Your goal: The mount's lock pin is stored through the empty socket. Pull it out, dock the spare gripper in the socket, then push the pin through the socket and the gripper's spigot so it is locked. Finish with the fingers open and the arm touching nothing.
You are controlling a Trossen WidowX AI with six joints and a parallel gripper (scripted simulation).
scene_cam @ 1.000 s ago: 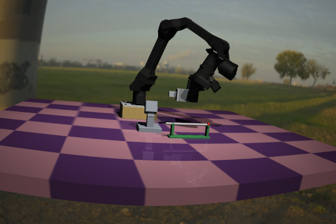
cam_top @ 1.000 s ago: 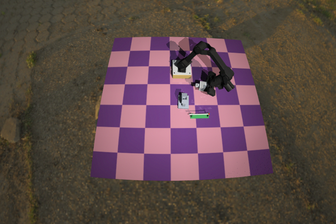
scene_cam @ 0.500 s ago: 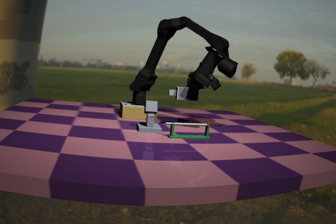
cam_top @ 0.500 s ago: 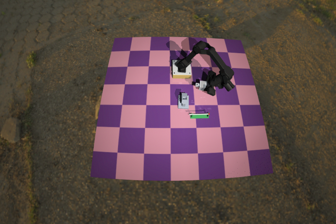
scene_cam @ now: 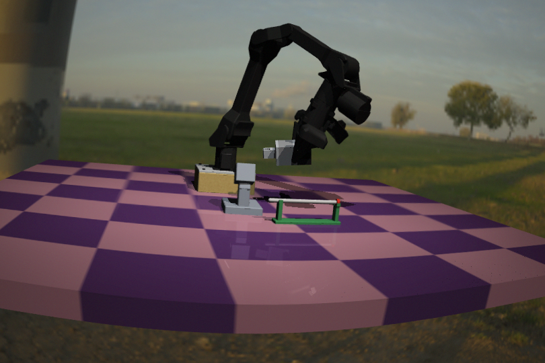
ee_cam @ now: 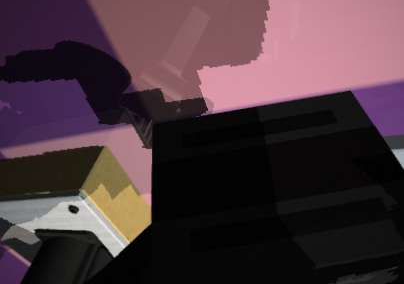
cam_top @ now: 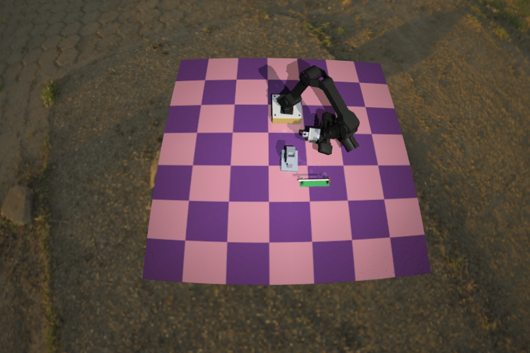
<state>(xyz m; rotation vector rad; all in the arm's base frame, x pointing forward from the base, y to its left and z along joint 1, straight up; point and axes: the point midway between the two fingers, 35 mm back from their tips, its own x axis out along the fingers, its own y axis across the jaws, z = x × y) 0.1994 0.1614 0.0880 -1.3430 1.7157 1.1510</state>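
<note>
Now: the spare gripper 1 cm to the right of my gripper tip and 1 cm above it. The rest, counted from my gripper tip: green rack 19 cm ahead, 1 cm to the left, 9 cm below; then grey mount 9 cm ahead, 12 cm to the right, 6 cm below.
</note>
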